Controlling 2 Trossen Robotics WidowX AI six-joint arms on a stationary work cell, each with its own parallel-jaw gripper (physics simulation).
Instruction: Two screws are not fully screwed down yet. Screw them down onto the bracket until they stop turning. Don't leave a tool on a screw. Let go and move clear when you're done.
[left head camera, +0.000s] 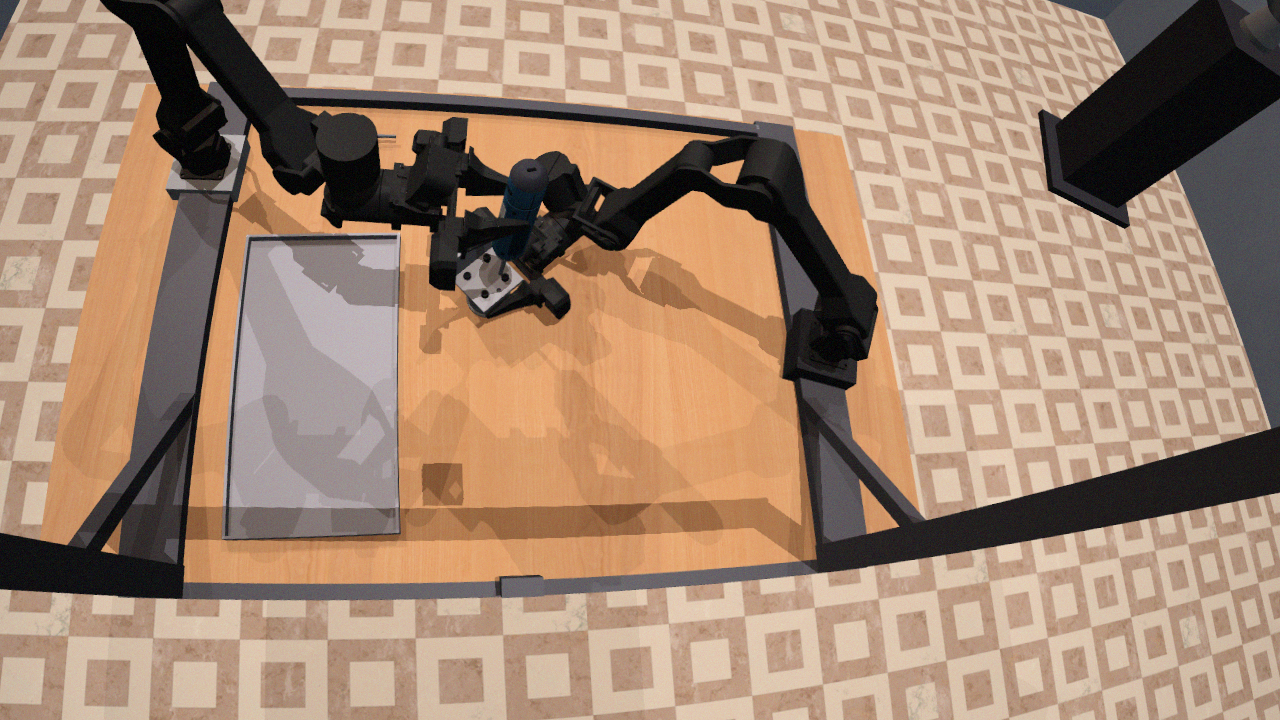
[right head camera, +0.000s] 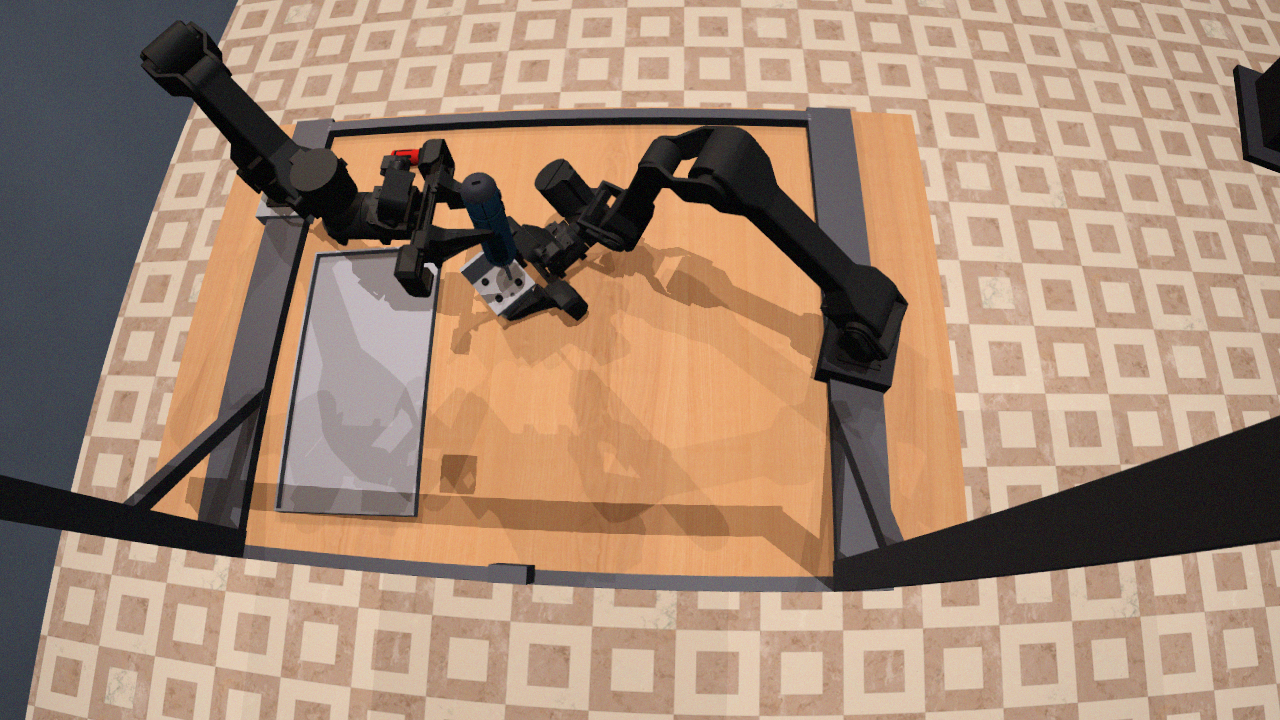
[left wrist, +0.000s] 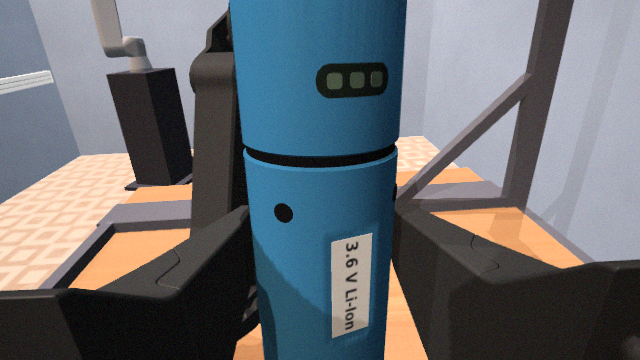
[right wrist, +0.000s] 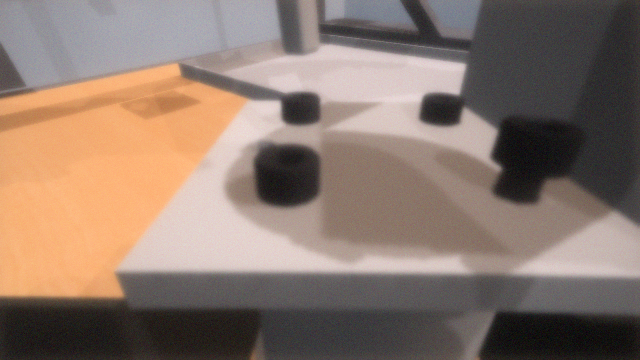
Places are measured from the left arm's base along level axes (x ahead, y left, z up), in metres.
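Pixels of known places: left gripper, fingertip midpoint: (left head camera: 529, 207) (right head camera: 496, 217) (left wrist: 320, 215); right gripper, fingertip midpoint: (left head camera: 473, 302) (right head camera: 497, 306); left arm's base, origin of the base link: (left head camera: 205, 161); right arm's base, origin of the base link: (left head camera: 829, 345) (right head camera: 862, 344).
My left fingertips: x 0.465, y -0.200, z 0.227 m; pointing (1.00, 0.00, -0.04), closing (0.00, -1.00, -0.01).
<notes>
For each thing: its top centre in the pictures, then the offset to it from my left fingertips. Level surfaces: height alone.
- upright blue screwdriver, middle of its top: (left head camera: 524, 166) (right head camera: 469, 180) 0.013 m back, 0.001 m left, 0.073 m up
- black screw, middle of its top: (right wrist: 543, 123) 0.039 m back, 0.033 m left, 0.176 m down
- shallow grey tray, middle of its top: (right wrist: 400, 70) (left head camera: 313, 373) (right head camera: 357, 372) 0.262 m back, 0.116 m right, 0.241 m down
- small red object, middle of its top: (right head camera: 416, 152) 0.238 m back, 0.271 m left, 0.227 m down
- wooden table, its level: 0.257 m down
My left gripper (left head camera: 512, 222) (right head camera: 488, 223) (left wrist: 320, 215) is shut on the upright blue screwdriver (left head camera: 524, 198) (right head camera: 483, 204) (left wrist: 320, 190). Its grey bit (right wrist: 300, 25) points down over the bracket, apart from the screws visible in the right wrist view. My right gripper (left head camera: 512, 288) (right wrist: 375, 332) is shut on the pale bracket (left head camera: 475, 287) (right head camera: 474, 269) (right wrist: 200, 250), which it holds above the table. One black screw (right wrist: 537, 145) stands high with its shank showing. Three others, front left (right wrist: 287, 175), back left (right wrist: 300, 108) and back right (right wrist: 441, 109), show their heads near the plate; their exact seating is blurred.
A shallow grey tray (left head camera: 313, 429) (right head camera: 358, 429) (right wrist: 375, 75) lies on the left of the table. A small red object (right head camera: 407, 155) shows behind the left gripper; what it is cannot be told. Dark frame beams border the wooden table (left head camera: 626, 402) (right head camera: 644, 402).
</notes>
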